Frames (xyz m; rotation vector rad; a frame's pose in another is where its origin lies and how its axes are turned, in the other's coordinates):
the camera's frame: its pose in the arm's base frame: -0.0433 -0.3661 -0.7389 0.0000 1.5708 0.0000
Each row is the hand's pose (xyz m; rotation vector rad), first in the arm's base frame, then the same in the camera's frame.
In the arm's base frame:
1: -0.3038 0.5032 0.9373 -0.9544 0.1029 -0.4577
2: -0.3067 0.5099 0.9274 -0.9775 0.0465 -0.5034
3: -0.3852 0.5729 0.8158 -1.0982 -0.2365 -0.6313
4: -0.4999 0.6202 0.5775 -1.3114 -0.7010 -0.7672
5: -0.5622 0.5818 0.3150 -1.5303 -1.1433 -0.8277
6: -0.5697 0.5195 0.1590 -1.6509 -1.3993 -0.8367
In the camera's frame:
1: -1.6762 0.8693 -0.2605 -0.3813 -1.3089 -1.0840
2: -1.6663 0.8760 -0.2634 -0.3665 -1.3509 -1.1448
3: -1.5547 0.9390 -0.3419 -0.3742 -1.5644 -1.3862
4: -1.3164 0.9863 -0.4566 -0.4639 -1.8849 -1.7720
5: -1.0539 0.9479 -0.5189 -0.6379 -2.1451 -2.1408
6: -0.8979 0.8856 -0.5264 0.6691 1.9802 2.0443

